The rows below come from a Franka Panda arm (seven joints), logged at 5 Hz.
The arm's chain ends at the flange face. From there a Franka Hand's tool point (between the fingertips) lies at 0.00 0.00 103.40 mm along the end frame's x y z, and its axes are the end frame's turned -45 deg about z.
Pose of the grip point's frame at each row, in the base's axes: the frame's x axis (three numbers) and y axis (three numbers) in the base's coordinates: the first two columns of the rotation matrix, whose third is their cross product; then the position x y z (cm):
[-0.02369 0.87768 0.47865 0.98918 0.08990 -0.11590 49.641 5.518 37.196]
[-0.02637 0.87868 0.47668 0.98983 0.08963 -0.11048 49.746 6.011 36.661]
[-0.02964 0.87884 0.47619 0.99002 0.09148 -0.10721 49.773 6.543 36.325]
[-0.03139 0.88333 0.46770 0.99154 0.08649 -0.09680 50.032 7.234 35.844]
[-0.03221 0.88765 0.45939 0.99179 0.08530 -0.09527 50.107 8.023 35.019]
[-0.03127 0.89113 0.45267 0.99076 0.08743 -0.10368 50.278 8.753 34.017]
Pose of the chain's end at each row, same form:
[0.68270 0.68418 0.25650 0.71621 -0.55704 -0.42041 51.138 0.651 46.195]
[0.68127 0.68470 0.25894 0.71856 -0.55794 -0.41518 51.192 1.162 45.679]
[0.67909 0.68612 0.26091 0.72101 -0.55675 -0.41253 51.198 1.701 45.350]
[0.67893 0.68577 0.26227 0.72332 -0.56345 -0.39916 51.334 2.470 44.928]
[0.67853 0.68798 0.25747 0.72408 -0.56735 -0.39220 51.387 3.344 44.150]
[0.67846 0.69195 0.24677 0.72268 -0.56830 -0.39340 51.643 4.149 43.174]

